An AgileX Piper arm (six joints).
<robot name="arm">
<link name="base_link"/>
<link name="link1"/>
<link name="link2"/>
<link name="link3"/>
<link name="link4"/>
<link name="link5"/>
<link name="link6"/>
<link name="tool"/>
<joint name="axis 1" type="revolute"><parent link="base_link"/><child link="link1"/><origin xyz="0 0 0.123" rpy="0 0 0"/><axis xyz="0 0 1"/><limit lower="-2.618" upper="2.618"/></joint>
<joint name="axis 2" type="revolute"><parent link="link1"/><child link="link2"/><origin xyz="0 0 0" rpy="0 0 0"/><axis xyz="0 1 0"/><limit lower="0" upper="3.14"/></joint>
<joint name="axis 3" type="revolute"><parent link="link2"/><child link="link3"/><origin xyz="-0.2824 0 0.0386" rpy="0 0 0"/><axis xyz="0 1 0"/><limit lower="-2.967" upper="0"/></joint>
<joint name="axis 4" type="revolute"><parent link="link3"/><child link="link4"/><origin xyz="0.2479 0 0.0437" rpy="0 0 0"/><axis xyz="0.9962 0 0.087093"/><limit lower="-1.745" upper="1.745"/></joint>
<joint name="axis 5" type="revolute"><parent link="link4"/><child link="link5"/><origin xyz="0 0 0" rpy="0 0 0"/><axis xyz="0 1 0"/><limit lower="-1.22" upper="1.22"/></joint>
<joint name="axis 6" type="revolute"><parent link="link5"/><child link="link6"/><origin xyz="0.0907 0 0.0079" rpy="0 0 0"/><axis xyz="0.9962 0 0.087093"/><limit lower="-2.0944" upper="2.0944"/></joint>
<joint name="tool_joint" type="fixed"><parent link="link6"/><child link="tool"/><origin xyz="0 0 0" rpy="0 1.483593 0"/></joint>
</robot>
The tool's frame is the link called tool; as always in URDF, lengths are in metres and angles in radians.
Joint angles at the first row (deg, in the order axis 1, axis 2, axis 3, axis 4, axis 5, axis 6):
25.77 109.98 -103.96 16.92 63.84 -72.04
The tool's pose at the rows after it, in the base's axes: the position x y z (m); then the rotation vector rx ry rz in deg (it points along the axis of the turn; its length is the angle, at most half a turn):
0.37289, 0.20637, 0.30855, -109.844, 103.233, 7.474
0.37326, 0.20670, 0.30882, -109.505, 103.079, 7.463
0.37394, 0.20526, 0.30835, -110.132, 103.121, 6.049
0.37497, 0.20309, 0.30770, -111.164, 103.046, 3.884
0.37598, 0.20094, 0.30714, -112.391, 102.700, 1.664
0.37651, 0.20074, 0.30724, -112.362, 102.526, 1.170
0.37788, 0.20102, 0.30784, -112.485, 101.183, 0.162
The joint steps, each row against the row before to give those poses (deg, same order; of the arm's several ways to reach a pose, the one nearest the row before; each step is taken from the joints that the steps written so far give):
0.00 0.74 0.00 0.01 -0.35 0.00
0.00 0.00 0.00 0.15 -0.33 0.00
0.00 0.00 0.00 -1.18 0.00 0.00
0.00 0.00 0.00 -1.75 0.00 -0.13
0.00 0.00 0.00 -1.72 0.00 -0.38
0.00 0.00 0.00 -0.27 -0.27 -0.04
0.00 0.00 0.00 -0.14 -0.96 -0.88

